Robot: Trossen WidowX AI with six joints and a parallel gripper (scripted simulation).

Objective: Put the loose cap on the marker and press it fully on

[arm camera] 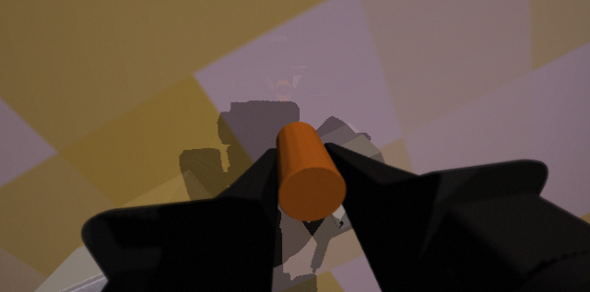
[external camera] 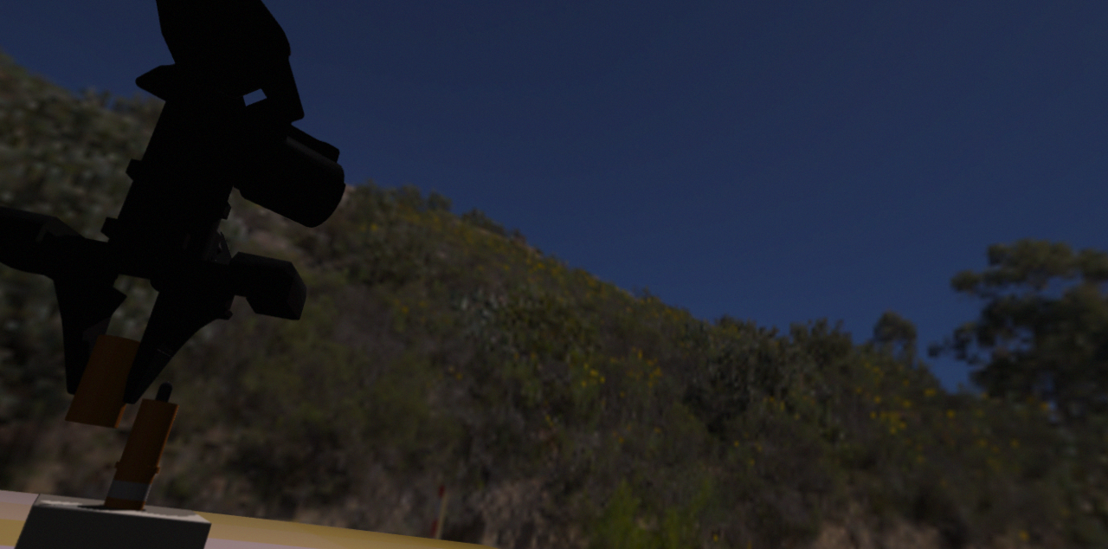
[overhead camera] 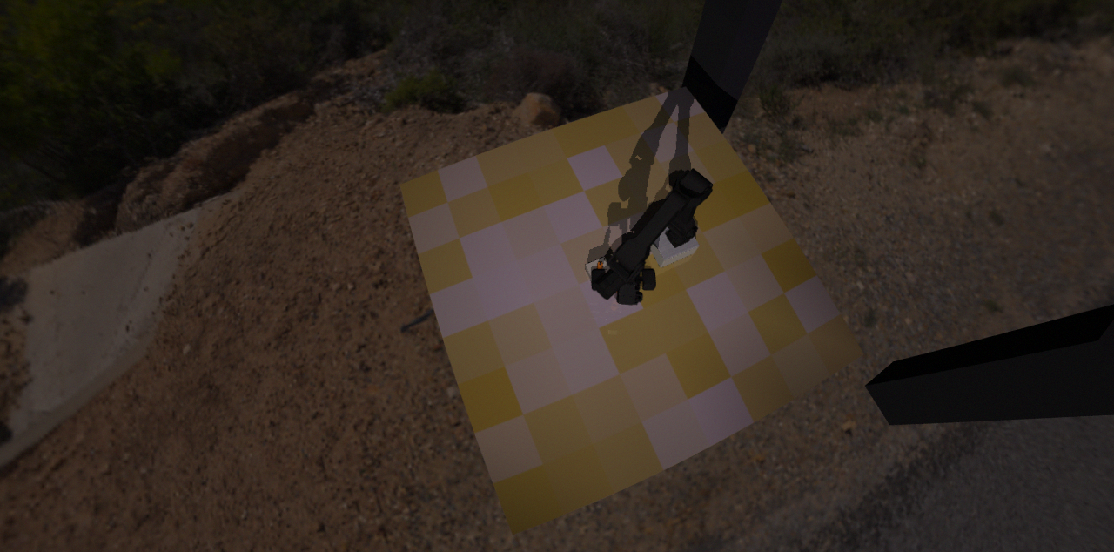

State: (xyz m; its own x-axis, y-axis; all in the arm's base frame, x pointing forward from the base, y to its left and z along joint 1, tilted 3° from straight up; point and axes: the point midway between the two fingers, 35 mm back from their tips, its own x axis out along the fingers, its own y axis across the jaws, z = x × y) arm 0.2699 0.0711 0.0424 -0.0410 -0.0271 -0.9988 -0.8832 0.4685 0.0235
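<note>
Now: gripper tip 20 mm short of the white holder block, 100 mm to the left of it and 70 mm above it. The rest, counted from my gripper tip: orange cap 10 mm above.
</note>
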